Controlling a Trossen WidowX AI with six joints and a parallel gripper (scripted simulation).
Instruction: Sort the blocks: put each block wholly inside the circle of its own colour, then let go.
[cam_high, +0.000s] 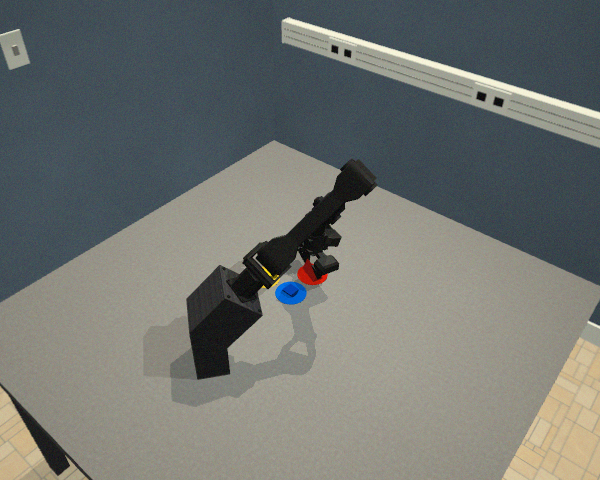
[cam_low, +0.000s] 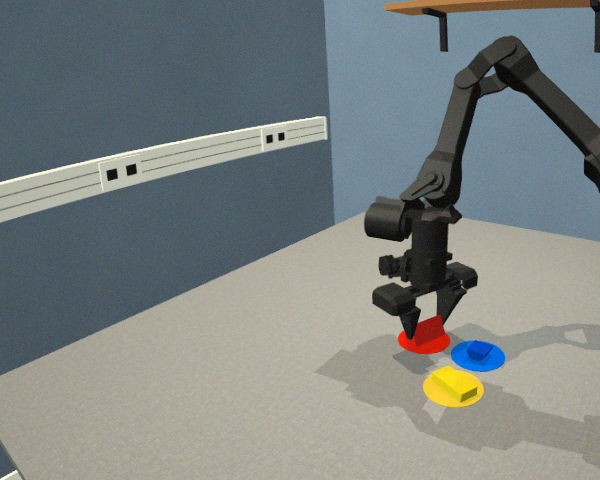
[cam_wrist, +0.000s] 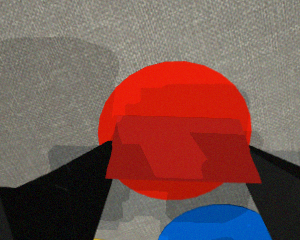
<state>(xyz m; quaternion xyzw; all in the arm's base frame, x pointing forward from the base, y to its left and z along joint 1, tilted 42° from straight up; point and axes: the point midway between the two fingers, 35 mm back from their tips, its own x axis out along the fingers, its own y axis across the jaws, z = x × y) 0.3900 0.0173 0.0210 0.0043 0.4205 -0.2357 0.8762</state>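
The red circle is 5 cm below my hand. Also, from my hand: red block (3 cm below); then blue block (10 cm behind, 1 cm to the left, 4 cm below); then blue circle (10 cm behind, 1 cm to the left, 5 cm below).
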